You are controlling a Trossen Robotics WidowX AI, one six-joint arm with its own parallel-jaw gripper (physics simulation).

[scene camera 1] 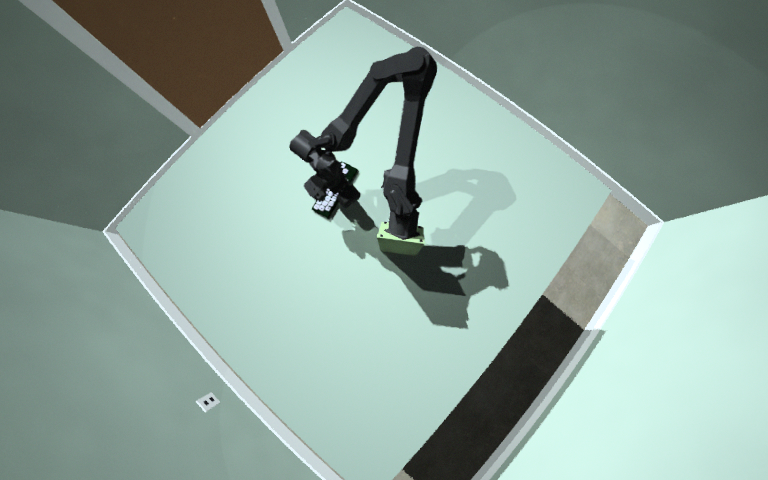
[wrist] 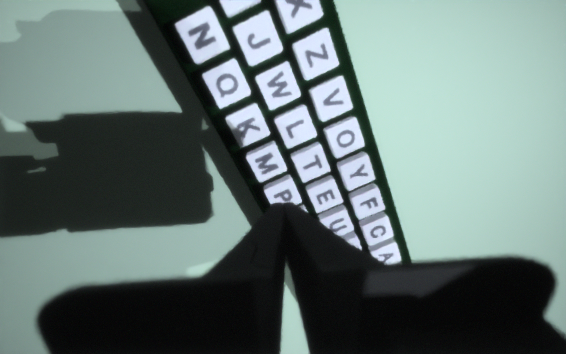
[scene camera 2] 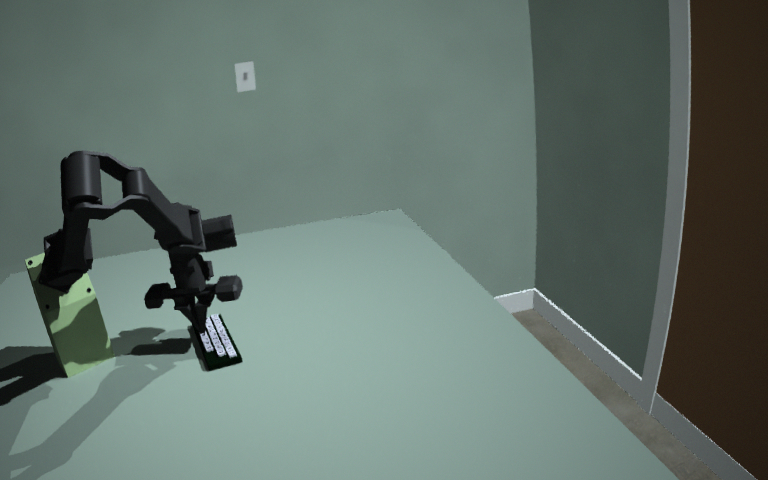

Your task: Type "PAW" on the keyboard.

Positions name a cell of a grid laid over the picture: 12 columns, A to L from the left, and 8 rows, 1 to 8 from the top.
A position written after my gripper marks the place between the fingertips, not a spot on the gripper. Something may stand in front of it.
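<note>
Gripper, mine (scene camera 2: D6). My gripper (scene camera 1: F4), visible. Key (wrist: F5), in sight. My gripper (wrist: F5), same view.
</note>
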